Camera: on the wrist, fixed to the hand. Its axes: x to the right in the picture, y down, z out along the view.
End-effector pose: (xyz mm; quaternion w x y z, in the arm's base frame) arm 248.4 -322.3 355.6 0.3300 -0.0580 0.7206 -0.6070
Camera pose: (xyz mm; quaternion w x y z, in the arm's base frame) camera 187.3 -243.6 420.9 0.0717 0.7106 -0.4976 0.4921
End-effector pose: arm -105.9 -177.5 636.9 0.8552 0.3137 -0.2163 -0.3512
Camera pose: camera -84.3 -158.2 521.3 0.3531 0.1360 -0.0243 -0.9253
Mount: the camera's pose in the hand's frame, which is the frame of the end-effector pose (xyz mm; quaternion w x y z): -17.2 -58.8 -102.2 0.6749 -0.1861 -0.1869 -0.6892
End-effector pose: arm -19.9 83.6 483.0 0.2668 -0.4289 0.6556 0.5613
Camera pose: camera 52.7 -10.6 490.7 0.6096 -0.6860 -0.0075 0.3971
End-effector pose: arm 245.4 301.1 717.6 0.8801 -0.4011 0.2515 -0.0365
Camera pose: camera 190.3 195.7 710.9 0.5412 -0.6146 -0.2644 -0.5094
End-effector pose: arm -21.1 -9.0 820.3 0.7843 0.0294 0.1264 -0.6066
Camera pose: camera -98.1 12.2 731.9 0.1404 -0.3266 0.0719 -0.9319
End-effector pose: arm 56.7 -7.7 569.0 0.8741 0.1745 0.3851 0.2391
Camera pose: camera -14.1 -53.3 484.7 0.8592 -0.2656 0.1723 -0.4020
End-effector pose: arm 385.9 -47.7 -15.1 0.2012 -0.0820 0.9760 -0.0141
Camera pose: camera 370.2 -103.4 89.1 0.2932 -0.7681 0.5672 0.0488
